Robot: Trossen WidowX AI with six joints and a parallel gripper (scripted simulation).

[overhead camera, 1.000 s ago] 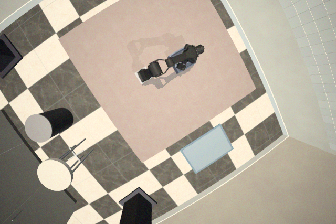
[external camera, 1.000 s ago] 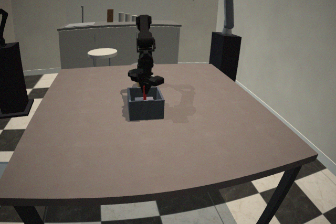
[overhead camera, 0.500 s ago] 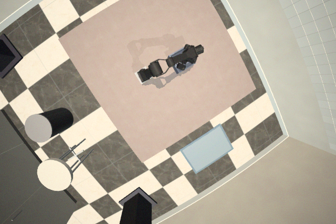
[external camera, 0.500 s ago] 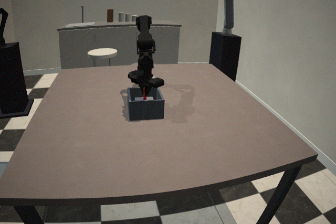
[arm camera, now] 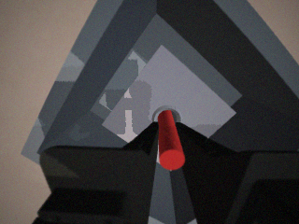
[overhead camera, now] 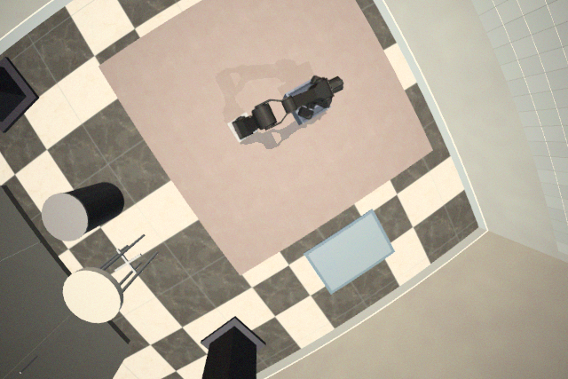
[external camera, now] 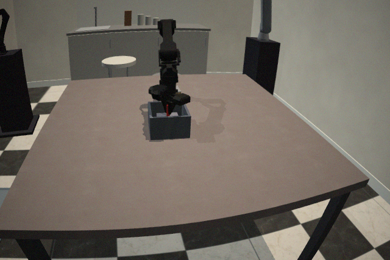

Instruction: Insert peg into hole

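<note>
My hand is 60 mm above the light grey plate. From my hand the other things lie so: red peg 40 mm below; grey-blue box 80 mm below.
</note>
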